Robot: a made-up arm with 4 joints. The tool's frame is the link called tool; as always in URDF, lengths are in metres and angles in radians. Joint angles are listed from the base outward.
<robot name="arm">
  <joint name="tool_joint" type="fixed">
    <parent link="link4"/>
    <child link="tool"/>
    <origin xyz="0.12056 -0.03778 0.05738" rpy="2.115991 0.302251 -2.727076"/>
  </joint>
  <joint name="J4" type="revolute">
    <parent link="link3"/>
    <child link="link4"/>
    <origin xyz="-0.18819 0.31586 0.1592" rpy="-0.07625 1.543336 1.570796"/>
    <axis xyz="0 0 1"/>
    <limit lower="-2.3" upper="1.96"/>
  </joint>
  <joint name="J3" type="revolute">
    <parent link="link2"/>
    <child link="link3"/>
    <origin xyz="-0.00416 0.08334 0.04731" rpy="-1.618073 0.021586 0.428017"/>
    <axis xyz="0 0 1"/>
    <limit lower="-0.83" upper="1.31"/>
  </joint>
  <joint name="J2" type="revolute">
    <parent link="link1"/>
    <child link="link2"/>
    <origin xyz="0.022 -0.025 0.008" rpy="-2.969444 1.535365 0"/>
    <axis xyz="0 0 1"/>
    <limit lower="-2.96" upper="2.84"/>
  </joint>
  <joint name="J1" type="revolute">
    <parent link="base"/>
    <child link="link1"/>
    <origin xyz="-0.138 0.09 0.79" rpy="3.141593 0 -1.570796"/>
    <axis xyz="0 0 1"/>
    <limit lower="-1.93" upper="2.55"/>
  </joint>
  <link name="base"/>
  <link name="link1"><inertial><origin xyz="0.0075 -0.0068 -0.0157"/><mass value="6.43"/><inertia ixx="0.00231" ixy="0" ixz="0" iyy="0.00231" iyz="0" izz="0.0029"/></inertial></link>
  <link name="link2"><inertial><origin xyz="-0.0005 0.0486 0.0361"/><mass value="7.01"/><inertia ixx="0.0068" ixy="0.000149" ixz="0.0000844" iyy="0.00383" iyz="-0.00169" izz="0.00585"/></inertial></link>
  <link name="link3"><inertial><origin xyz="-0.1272 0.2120 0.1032"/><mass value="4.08"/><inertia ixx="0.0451" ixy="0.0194" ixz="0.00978" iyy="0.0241" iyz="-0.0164" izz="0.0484"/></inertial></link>
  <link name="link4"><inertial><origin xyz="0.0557 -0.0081 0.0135"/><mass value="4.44"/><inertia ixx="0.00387" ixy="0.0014" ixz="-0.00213" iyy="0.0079" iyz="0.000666" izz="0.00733"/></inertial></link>
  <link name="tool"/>
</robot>
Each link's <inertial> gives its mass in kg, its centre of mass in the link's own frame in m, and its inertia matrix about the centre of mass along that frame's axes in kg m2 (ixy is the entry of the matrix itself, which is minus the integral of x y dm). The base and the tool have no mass. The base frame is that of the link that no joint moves.
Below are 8 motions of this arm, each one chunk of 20 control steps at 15 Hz.
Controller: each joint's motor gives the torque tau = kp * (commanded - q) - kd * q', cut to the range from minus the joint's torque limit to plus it. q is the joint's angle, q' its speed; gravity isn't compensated. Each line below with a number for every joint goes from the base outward.
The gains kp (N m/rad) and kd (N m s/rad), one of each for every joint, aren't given. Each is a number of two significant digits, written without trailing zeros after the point. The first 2 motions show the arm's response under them.
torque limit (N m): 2.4 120 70 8.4
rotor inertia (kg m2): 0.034 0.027 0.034 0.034
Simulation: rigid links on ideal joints. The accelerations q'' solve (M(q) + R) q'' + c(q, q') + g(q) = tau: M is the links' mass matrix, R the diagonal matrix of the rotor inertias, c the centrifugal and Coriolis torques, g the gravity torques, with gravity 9.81 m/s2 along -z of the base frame. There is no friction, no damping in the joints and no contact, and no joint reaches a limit. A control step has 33 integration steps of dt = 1/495 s. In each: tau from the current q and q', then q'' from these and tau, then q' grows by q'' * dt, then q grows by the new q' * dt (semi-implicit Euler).
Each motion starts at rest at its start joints. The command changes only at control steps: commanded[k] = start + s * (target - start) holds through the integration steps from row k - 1 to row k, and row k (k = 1, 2, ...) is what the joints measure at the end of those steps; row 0 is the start. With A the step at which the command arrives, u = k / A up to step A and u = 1 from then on. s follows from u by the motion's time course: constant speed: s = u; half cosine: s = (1 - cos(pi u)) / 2; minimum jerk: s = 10 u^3 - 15 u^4 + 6 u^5; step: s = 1 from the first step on.
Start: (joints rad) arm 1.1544 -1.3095 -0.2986 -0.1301
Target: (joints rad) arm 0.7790 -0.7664 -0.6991 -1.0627
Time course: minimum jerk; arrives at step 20
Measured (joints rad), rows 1 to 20:
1: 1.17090 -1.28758 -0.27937 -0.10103
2: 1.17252 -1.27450 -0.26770 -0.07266
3: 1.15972 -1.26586 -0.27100 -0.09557
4: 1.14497 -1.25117 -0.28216 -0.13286
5: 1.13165 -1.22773 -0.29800 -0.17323
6: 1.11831 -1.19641 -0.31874 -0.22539
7: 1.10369 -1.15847 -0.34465 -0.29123
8: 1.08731 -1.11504 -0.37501 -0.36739
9: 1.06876 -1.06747 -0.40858 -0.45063
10: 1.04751 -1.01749 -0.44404 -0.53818
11: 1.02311 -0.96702 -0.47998 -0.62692
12: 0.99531 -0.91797 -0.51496 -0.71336
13: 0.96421 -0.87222 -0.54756 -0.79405
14: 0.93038 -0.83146 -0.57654 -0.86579
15: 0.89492 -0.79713 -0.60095 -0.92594
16: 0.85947 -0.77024 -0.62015 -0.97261
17: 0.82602 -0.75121 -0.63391 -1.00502
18: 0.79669 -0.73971 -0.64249 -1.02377
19: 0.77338 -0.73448 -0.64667 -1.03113
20: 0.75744 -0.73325 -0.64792 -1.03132
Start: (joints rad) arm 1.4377 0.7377 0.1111 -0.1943
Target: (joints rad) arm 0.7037 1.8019 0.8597 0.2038
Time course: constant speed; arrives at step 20
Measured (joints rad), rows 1 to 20:
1: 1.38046 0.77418 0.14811 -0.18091
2: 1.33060 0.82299 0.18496 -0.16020
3: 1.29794 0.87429 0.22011 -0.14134
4: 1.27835 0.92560 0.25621 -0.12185
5: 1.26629 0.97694 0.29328 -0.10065
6: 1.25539 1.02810 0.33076 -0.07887
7: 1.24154 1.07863 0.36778 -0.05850
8: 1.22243 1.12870 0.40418 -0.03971
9: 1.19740 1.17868 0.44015 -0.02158
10: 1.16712 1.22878 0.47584 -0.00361
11: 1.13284 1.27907 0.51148 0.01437
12: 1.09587 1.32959 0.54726 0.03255
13: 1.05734 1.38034 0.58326 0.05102
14: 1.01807 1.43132 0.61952 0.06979
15: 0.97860 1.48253 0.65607 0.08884
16: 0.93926 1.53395 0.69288 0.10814
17: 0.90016 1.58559 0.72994 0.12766
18: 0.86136 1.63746 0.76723 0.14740
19: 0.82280 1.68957 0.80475 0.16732
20: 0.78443 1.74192 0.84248 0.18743
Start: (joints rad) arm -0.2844 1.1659 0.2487 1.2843
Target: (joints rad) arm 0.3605 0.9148 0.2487 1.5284
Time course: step
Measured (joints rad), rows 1 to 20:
1: -0.18660 0.95234 0.24927 1.43297
2: -0.10408 0.83605 0.26685 1.78096
3: -0.07067 0.86399 0.26193 1.84557
4: -0.02399 0.88909 0.25426 1.58745
5: 0.04927 0.90049 0.24964 1.52819
6: 0.14042 0.89144 0.25349 1.58320
7: 0.22388 0.88854 0.26056 1.60441
8: 0.29356 0.89250 0.26322 1.59130
9: 0.35050 0.89418 0.26343 1.58371
10: 0.39222 0.89307 0.26376 1.58698
11: 0.41701 0.89211 0.26409 1.58982
12: 0.42453 0.89217 0.26417 1.58928
13: 0.41835 0.89180 0.26292 1.58815
14: 0.40521 0.89043 0.26063 1.58837
15: 0.38959 0.88925 0.25866 1.58916
16: 0.37533 0.88869 0.25741 1.58930
17: 0.36460 0.88858 0.25689 1.58909
18: 0.35797 0.88870 0.25692 1.58900
19: 0.35491 0.88890 0.25725 1.58900
20: 0.35441 0.88913 0.25767 1.58897

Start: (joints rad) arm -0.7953 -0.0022 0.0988 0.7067
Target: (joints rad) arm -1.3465 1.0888 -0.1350 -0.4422
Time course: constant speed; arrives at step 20
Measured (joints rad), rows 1 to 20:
1: -0.83401 0.05848 0.10950 0.69621
2: -0.86124 0.12008 0.12165 0.66695
3: -0.86889 0.17385 0.11130 0.60555
4: -0.87311 0.22644 0.09333 0.53271
5: -0.88312 0.27915 0.07862 0.47087
6: -0.89942 0.33188 0.06663 0.41526
7: -0.91979 0.38457 0.05435 0.35663
8: -0.94319 0.43723 0.04113 0.29471
9: -0.96917 0.48990 0.02754 0.23210
10: -0.99696 0.54266 0.01390 0.16939
11: -1.02568 0.59558 0.00020 0.10619
12: -1.05474 0.64864 -0.01355 0.04250
13: -1.08383 0.70181 -0.02735 -0.02149
14: -1.11282 0.75507 -0.04117 -0.08570
15: -1.14165 0.80839 -0.05503 -0.15005
16: -1.17035 0.86175 -0.06893 -0.21447
17: -1.19895 0.91513 -0.08288 -0.27887
18: -1.22751 0.96854 -0.09689 -0.34317
19: -1.25604 1.02195 -0.11097 -0.40727
20: -1.28458 1.07538 -0.12512 -0.47111

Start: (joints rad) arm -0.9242 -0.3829 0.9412 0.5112
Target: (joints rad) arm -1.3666 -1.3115 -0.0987 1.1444
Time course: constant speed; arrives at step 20
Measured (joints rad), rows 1 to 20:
1: -0.95364 -0.38830 0.90727 0.56883
2: -0.97920 -0.42157 0.86102 0.60934
3: -0.99321 -0.47785 0.80993 0.63690
4: -1.00148 -0.53086 0.75746 0.66908
5: -1.00946 -0.57381 0.70636 0.69928
6: -1.01915 -0.61483 0.65656 0.72836
7: -1.03188 -0.65920 0.60682 0.75899
8: -1.04819 -0.70559 0.55678 0.79006
9: -1.06751 -0.75161 0.50679 0.82031
10: -1.08891 -0.79706 0.45695 0.84997
11: -1.11175 -0.84273 0.40703 0.87942
12: -1.13562 -0.88892 0.35682 0.90868
13: -1.16015 -0.93546 0.30634 0.93762
14: -1.18503 -0.98220 0.25564 0.96624
15: -1.21008 -1.02917 0.20472 0.99460
16: -1.23517 -1.07645 0.15355 1.02276
17: -1.26024 -1.12405 0.10211 1.05075
18: -1.28522 -1.17197 0.05041 1.07860
19: -1.31006 -1.22018 -0.00156 1.10636
20: -1.33473 -1.26871 -0.05380 1.13406

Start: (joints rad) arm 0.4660 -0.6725 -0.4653 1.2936
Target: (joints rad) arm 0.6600 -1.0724 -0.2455 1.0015
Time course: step
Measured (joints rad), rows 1 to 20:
1: 0.51887 -0.98916 -0.26605 1.04734
2: 0.54527 -1.03145 -0.22103 0.97665
3: 0.57091 -1.03070 -0.20471 1.01243
4: 0.59117 -1.03053 -0.20104 1.01567
5: 0.61019 -1.03235 -0.20271 1.00773
6: 0.62969 -1.03331 -0.20452 1.00655
7: 0.64753 -1.03331 -0.20528 1.00656
8: 0.66179 -1.03315 -0.20552 1.00594
9: 0.67175 -1.03312 -0.20558 1.00575
10: 0.67754 -1.03314 -0.20551 1.00598
11: 0.67969 -1.03312 -0.20529 1.00632
12: 0.67901 -1.03307 -0.20498 1.00673
13: 0.67637 -1.03303 -0.20465 1.00716
14: 0.67261 -1.03299 -0.20435 1.00754
15: 0.66848 -1.03296 -0.20409 1.00784
16: 0.66456 -1.03294 -0.20391 1.00806
17: 0.66123 -1.03293 -0.20379 1.00818
18: 0.65870 -1.03293 -0.20373 1.00823
19: 0.65703 -1.03293 -0.20373 1.00821
20: 0.65617 -1.03294 -0.20376 1.00816

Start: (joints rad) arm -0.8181 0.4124 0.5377 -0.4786
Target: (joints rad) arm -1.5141 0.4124 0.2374 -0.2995
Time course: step
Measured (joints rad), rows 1 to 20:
1: -0.73067 0.40646 0.37891 -0.27381
2: -0.69411 0.41891 0.25999 -0.27067
3: -0.74319 0.42001 0.25359 -0.30098
4: -0.83317 0.41944 0.26397 -0.27678
5: -0.93944 0.41923 0.26626 -0.27007
6: -1.06452 0.41945 0.26448 -0.27602
7: -1.20389 0.41626 0.26175 -0.28152
8: -1.32919 0.41058 0.25751 -0.29273
9: -1.44019 0.41019 0.25686 -0.29528
10: -1.53102 0.41014 0.25819 -0.29247
11: -1.59885 0.41008 0.25920 -0.29141
12: -1.64349 0.41006 0.25968 -0.29162
13: -1.66526 0.41005 0.25994 -0.29166
14: -1.66417 0.41004 0.26007 -0.29156
15: -1.64043 0.41019 0.26005 -0.29146
16: -1.60527 0.41326 0.26121 -0.28748
17: -1.57035 0.41592 0.26339 -0.28139
18: -1.54204 0.41701 0.26480 -0.27852
19: -1.52316 0.41694 0.26507 -0.27885
20: -1.51313 0.41631 0.26466 -0.28035

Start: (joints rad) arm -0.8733 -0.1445 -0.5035 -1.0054
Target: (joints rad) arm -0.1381 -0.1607 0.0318 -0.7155
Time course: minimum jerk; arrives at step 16
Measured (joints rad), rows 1 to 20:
1: -0.87824 -0.11701 -0.47692 -1.00410
2: -0.88177 -0.09869 -0.44237 -0.99826
3: -0.87673 -0.10139 -0.42544 -0.98726
4: -0.86590 -0.10829 -0.40732 -0.97350
5: -0.85043 -0.11112 -0.37324 -0.95242
6: -0.82780 -0.11172 -0.32409 -0.92256
7: -0.79500 -0.11301 -0.26631 -0.88734
8: -0.74943 -0.11543 -0.20486 -0.85046
9: -0.68921 -0.11831 -0.14305 -0.81389
10: -0.61270 -0.12116 -0.08421 -0.77937
11: -0.51931 -0.12346 -0.03207 -0.74850
12: -0.41618 -0.12425 0.01044 -0.72014
13: -0.31541 -0.12450 0.04231 -0.69771
14: -0.22317 -0.12538 0.06281 -0.68613
15: -0.14209 -0.12643 0.07237 -0.68294
16: -0.07375 -0.12738 0.07439 -0.68395
17: -0.01854 -0.12814 0.07379 -0.68582
18: 0.02338 -0.12828 0.07347 -0.68625
19: 0.05225 -0.12806 0.07378 -0.68557
20: 0.06830 -0.12786 0.07415 -0.68501

